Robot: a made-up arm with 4 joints.
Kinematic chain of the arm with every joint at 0, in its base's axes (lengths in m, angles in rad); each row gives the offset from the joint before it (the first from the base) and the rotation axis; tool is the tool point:
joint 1: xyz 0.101 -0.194 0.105 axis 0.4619 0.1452 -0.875
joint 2: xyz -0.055 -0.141 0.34 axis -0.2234 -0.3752 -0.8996
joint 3: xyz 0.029 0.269 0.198 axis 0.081 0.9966 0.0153
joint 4: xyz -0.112 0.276 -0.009 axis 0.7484 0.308 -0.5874
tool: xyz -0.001 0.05 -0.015
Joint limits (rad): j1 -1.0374..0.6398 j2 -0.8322..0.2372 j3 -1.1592..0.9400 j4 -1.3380..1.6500
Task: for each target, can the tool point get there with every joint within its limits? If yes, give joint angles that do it. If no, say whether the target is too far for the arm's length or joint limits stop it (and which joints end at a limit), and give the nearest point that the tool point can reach.
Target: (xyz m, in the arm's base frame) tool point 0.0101 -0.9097 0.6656
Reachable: no: joint limits stop it (at a limit: joint 1, joint 2, joint 4) | nearest point -0.4963 -0.2196 0.5990 | short by 0.859 m
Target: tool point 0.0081 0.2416 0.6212
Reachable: yes | joints 0.0176 0.1384 0.3335 -1.0357
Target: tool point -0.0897 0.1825 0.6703
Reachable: yes | joints 0.1957 -0.4466 -0.9231 0.7495
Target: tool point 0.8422 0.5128 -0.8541
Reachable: no: too far | nearest point 0.1365 0.2424 0.4370 | short by 1.496 m
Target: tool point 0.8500 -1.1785 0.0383
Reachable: no: too far | nearest point 0.3964 -0.0533 0.5299 | short by 1.309 m
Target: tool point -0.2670 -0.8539 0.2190
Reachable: no: joint limits stop it (at a limit: joint 1, joint 2, joint 4) | nearest point -0.4900 -0.2033 0.5218 | short by 0.751 m
